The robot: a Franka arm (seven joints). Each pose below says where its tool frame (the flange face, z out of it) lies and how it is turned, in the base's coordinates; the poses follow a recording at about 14 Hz.
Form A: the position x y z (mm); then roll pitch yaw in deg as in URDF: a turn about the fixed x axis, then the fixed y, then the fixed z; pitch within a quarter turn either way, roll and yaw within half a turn.
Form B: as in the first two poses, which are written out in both.
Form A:
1: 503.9, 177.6, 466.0, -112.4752, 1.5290, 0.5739
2: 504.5, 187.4, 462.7, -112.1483, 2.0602, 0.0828
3: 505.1, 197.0, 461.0, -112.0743, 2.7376, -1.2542
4: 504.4, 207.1, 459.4, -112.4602, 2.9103, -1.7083
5: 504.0, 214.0, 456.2, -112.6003, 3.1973, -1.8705
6: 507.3, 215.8, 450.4, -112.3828, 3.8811, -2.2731
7: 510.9, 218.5, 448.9, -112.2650, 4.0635, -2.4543
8: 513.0, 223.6, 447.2, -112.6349, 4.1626, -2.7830
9: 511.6, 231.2, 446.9, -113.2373, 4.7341, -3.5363
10: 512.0, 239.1, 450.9, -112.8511, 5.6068, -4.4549
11: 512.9, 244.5, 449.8, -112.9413, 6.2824, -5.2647
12: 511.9, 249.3, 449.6, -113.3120, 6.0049, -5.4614
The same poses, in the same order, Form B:
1: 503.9, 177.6, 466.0, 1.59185, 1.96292, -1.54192
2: 504.5, 187.4, 462.7, 1.58687, 1.95709, -1.53198
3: 505.1, 197.0, 461.0, 1.56827, 1.95560, -1.51924
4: 504.4, 207.1, 459.4, 1.56197, 1.96227, -1.51584
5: 504.0, 214.0, 456.2, 1.56136, 1.96460, -1.51036
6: 507.3, 215.8, 450.4, 1.55899, 1.96051, -1.49756
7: 510.9, 218.5, 448.9, 1.55696, 1.95836, -1.49418
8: 513.0, 223.6, 447.2, 1.55248, 1.96475, -1.49211
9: 511.6, 231.2, 446.9, 1.54450, 1.97490, -1.48091
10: 512.0, 239.1, 450.9, 1.53419, 1.96761, -1.46467
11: 512.9, 244.5, 449.8, 1.52519, 1.96866, -1.45182
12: 511.9, 249.3, 449.6, 1.52053, 1.97530, -1.45675
